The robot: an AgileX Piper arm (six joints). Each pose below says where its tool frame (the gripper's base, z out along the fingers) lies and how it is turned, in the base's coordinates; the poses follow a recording.
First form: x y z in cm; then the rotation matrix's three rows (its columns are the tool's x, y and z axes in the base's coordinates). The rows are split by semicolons.
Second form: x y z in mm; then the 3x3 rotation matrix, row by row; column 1 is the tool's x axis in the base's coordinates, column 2 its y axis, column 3 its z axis. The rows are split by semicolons. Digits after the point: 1 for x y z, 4 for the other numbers.
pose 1, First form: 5.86 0.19 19.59; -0.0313 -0.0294 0.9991; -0.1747 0.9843 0.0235; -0.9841 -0.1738 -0.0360
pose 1, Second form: 58.6 1.9 195.9; -0.0313 -0.0294 0.9991; -0.1747 0.9843 0.0235; -0.9841 -0.1738 -0.0360
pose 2, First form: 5.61 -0.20 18.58; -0.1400 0.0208 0.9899; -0.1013 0.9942 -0.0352; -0.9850 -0.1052 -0.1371
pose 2, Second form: 56.1 -2.0 185.8; -0.1400 0.0208 0.9899; -0.1013 0.9942 -0.0352; -0.9850 -0.1052 -0.1371
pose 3, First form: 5.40 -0.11 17.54; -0.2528 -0.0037 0.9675; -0.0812 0.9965 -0.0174; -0.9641 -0.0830 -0.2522
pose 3, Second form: 54.0 -1.1 175.4; -0.2528 -0.0037 0.9675; -0.0812 0.9965 -0.0174; -0.9641 -0.0830 -0.2522
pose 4, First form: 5.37 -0.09 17.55; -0.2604 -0.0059 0.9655; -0.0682 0.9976 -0.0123; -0.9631 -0.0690 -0.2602
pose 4, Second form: 53.7 -0.9 175.5; -0.2604 -0.0059 0.9655; -0.0682 0.9976 -0.0123; -0.9631 -0.0690 -0.2602
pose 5, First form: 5.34 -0.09 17.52; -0.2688 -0.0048 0.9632; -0.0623 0.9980 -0.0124; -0.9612 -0.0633 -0.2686
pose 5, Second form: 53.4 -0.9 175.2; -0.2688 -0.0048 0.9632; -0.0623 0.9980 -0.0124; -0.9612 -0.0633 -0.2686
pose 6, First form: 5.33 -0.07 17.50; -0.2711 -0.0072 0.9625; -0.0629 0.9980 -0.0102; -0.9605 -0.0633 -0.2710
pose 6, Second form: 53.3 -0.7 175.0; -0.2711 -0.0072 0.9625; -0.0629 0.9980 -0.0102; -0.9605 -0.0633 -0.2710
